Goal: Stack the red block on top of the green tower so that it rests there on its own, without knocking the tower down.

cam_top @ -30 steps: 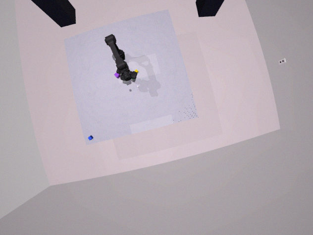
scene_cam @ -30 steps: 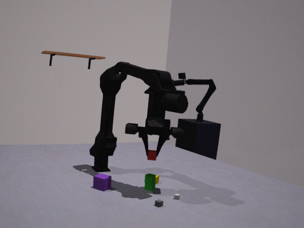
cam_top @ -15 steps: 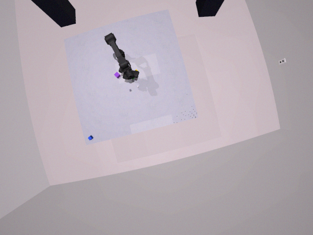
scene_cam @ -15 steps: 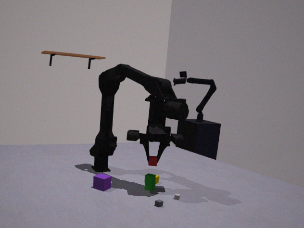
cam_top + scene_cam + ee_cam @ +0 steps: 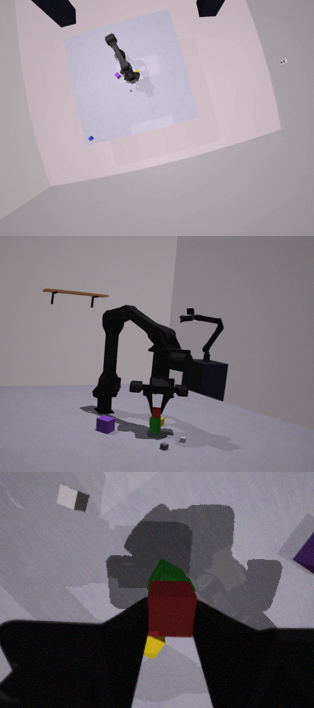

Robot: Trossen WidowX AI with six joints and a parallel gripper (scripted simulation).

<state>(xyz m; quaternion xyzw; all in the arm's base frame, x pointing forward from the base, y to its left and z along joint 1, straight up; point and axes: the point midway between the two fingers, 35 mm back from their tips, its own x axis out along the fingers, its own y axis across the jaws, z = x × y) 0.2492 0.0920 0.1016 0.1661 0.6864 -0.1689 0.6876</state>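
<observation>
Now: the red block right at my gripper tip. The rest, counted from my gripper tip: white cube (110 mm ahead, 60 mm below, 50 mm to the left); then yellow block (60 mm behind, 50 mm to the left, 50 mm below); then grey cube (130 mm ahead, 60 mm below, 40 mm to the right).
</observation>
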